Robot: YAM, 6 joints.
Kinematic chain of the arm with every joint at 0, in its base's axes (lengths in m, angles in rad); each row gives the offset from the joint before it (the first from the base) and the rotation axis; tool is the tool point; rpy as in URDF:
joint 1: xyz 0 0 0.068 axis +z
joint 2: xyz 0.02 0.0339 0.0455 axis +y
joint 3: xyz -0.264 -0.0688 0 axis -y
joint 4: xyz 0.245 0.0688 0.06 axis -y
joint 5: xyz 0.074 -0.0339 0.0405 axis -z
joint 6: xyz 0.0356 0 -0.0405 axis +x
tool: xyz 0 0 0 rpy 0 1.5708 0
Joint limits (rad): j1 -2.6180..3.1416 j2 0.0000..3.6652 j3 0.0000..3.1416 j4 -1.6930..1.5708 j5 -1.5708..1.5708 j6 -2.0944..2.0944
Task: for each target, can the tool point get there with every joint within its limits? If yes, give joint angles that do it. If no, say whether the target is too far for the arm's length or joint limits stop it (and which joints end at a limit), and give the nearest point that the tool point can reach.
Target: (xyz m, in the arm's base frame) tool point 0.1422 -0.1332 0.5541
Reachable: yes | joints -0.7772 1.1598 1.7409 -0.4535 -0.1341 -1.3935
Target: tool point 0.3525 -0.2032 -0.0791
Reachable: yes | joints -0.6005 3.0068 2.0484 -1.4278 -1.0885 -1.1268
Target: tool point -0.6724 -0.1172 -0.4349
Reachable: no: too far | nearest point -0.5046 -0.0143 -0.2700 | short by 0.257 m
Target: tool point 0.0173 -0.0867 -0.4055
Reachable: no: joint limits stop it (at a limit: joint 2) | nearest point 0.0216 -0.1081 -0.3528 | short by 0.057 m
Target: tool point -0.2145 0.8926 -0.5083
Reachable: no: too far | nearest point -0.1263 0.5257 -0.2322 | short by 0.468 m
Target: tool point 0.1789 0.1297 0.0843
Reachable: yes | joints 0.5264 1.5941 0.4446 -0.0310 -0.6760 1.4598
